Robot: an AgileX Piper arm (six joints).
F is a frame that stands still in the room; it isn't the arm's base.
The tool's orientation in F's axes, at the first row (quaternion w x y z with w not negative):
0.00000 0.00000 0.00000 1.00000
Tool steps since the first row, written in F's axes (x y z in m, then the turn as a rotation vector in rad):
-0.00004 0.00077 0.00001 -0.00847 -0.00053 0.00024
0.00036 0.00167 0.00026 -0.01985 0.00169 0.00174
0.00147 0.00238 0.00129 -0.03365 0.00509 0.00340
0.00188 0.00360 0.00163 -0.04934 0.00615 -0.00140
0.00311 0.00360 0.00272 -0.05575 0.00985 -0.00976
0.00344 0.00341 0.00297 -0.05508 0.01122 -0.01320
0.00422 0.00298 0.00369 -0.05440 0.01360 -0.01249
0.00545 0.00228 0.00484 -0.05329 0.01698 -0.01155
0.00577 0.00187 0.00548 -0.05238 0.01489 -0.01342
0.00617 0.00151 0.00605 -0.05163 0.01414 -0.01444
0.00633 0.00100 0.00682 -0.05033 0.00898 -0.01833
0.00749 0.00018 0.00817 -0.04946 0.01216 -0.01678
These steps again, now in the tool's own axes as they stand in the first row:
0.00004 -0.00077 0.00001 0.00847 0.00053 0.00024
-0.00036 -0.00167 0.00026 0.01985 -0.00169 0.00174
-0.00147 -0.00238 0.00129 0.03365 -0.00509 0.00340
-0.00188 -0.00360 0.00163 0.04934 -0.00615 -0.00140
-0.00311 -0.00360 0.00272 0.05575 -0.00985 -0.00976
-0.00344 -0.00341 0.00297 0.05508 -0.01122 -0.01320
-0.00422 -0.00298 0.00369 0.05440 -0.01360 -0.01249
-0.00545 -0.00228 0.00484 0.05329 -0.01698 -0.01155
-0.00577 -0.00187 0.00548 0.05238 -0.01489 -0.01342
-0.00617 -0.00151 0.00605 0.05163 -0.01414 -0.01444
-0.00633 -0.00100 0.00682 0.05033 -0.00898 -0.01833
-0.00749 -0.00018 0.00817 0.04946 -0.01216 -0.01678

